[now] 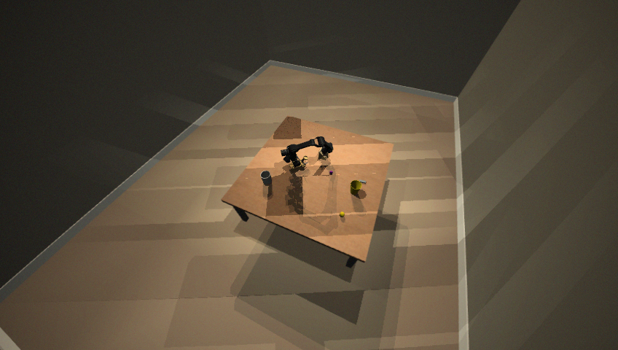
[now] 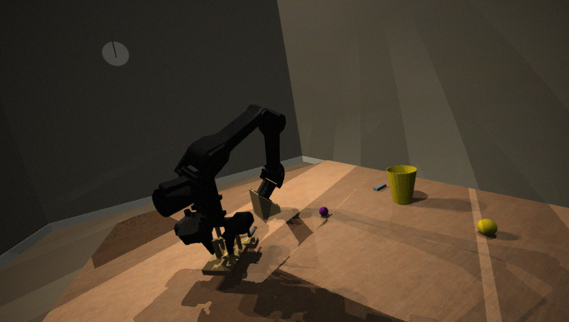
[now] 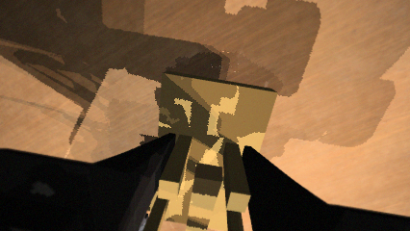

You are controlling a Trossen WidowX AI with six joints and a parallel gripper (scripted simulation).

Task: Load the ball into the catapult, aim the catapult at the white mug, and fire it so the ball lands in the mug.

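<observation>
The purple ball is 36 cm to the left of my gripper tip, 7 cm behind it and 4 cm below it. Round my gripper tip: yellow cup (61 cm to the left, 6 cm ahead, 3 cm below); then wooden catapult (6 cm to the left, 5 cm behind, 2 cm above); then white mug (23 cm ahead, 18 cm to the right, 3 cm below).
</observation>
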